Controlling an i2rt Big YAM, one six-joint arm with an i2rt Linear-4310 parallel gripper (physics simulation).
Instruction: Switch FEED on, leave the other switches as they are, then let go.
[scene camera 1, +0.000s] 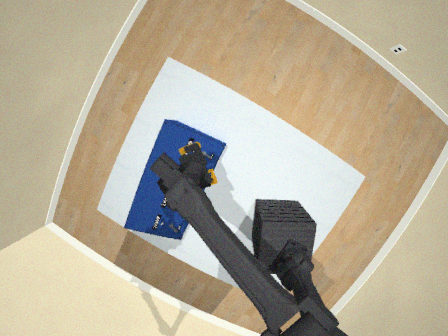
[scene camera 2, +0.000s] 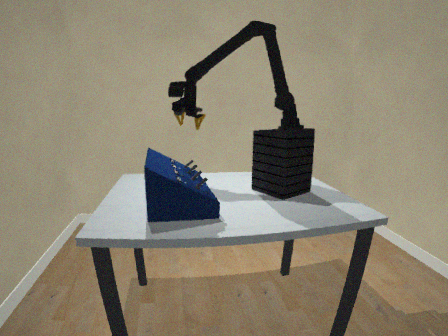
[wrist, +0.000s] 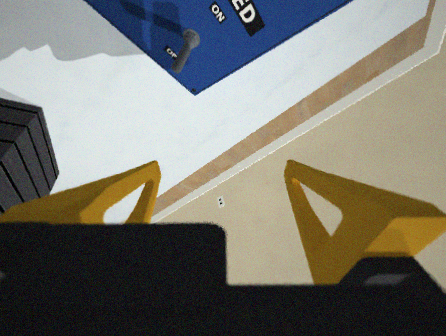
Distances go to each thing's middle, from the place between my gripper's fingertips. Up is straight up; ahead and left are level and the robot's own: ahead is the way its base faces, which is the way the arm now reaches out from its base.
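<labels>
Position of my gripper relative to the blue switch panel (scene camera 1: 149, 214): 200 mm above it, 210 mm to the right of it, 70 mm short of it.
</labels>
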